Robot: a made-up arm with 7 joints. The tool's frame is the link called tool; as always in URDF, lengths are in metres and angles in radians. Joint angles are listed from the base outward. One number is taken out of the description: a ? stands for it. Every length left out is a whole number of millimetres.
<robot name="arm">
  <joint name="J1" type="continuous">
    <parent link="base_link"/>
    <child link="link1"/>
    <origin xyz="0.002 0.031 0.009" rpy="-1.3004 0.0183 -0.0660"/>
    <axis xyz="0 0 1"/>
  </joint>
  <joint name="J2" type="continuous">
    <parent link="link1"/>
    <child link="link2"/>
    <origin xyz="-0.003 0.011 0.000" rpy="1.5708 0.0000 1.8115"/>
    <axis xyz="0 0 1"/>
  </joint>
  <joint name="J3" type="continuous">
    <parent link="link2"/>
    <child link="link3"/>
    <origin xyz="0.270 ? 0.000" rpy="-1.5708 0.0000 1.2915"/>
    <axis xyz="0 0 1"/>
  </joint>
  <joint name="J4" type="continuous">
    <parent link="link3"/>
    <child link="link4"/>
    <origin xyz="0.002 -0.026 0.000" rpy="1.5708 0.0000 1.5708"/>
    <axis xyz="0 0 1"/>
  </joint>
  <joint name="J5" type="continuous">
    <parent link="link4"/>
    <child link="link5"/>
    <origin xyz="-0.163 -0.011 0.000" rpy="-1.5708 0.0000 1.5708"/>
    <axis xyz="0 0 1"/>
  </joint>
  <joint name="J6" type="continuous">
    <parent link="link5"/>
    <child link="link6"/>
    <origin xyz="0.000 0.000 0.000" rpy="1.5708 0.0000 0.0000"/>
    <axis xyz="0 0 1"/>
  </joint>
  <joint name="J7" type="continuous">
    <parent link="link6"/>
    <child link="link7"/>
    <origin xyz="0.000 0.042 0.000" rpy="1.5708 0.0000 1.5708"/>
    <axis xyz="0 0 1"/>
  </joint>
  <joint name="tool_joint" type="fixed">
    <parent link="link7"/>
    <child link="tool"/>
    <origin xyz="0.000 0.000 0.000" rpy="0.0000 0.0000 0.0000"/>
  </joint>
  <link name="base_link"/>
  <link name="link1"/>
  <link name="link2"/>
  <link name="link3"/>
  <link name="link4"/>
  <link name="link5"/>
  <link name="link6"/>
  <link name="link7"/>
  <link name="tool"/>
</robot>
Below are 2 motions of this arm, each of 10 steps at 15 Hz.
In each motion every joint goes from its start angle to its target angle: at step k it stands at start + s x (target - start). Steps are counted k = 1, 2, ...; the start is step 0. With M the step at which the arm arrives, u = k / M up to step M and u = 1 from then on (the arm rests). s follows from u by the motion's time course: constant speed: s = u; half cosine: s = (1 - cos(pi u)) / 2; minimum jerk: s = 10 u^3 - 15 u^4 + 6 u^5.
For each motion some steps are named. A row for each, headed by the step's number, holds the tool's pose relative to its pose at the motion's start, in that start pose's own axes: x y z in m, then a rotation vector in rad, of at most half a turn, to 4 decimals.
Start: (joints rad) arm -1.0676 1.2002 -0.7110 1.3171 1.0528 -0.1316 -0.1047
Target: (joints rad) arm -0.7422 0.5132 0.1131 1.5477 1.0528 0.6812 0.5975
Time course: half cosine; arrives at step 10
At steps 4, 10:
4: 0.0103 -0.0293 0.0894 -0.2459 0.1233 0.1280
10: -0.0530 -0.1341 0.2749 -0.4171 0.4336 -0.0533

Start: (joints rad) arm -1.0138 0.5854 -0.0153 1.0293 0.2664 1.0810 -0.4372
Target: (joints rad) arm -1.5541 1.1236 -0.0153 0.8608 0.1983 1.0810 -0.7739
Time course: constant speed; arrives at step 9
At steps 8, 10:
8: -0.2520 0.1889 0.0262 -0.2439 -0.6554 0.0304
10: -0.2828 0.2077 0.0126 -0.2688 -0.7387 0.0329

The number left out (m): -0.068
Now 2 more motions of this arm.
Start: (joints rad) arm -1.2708 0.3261 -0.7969 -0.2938 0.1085 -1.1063 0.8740
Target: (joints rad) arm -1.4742 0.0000 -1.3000 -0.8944 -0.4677 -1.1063 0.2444
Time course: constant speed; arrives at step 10
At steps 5, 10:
5: 0.0299 -0.0775 0.0210 -0.6184 -0.1032 -0.0494
10: 0.0540 -0.1186 0.0626 -1.2570 -0.2666 -0.1038

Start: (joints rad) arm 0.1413 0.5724 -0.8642 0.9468 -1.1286 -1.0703 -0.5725
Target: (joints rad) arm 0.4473 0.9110 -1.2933 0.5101 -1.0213 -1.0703 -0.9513
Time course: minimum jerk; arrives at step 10
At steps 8, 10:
8: -0.1422 -0.0458 0.0185 -0.2594 0.2979 -0.7964
10: -0.1519 -0.0497 0.0218 -0.2903 0.3127 -0.8395

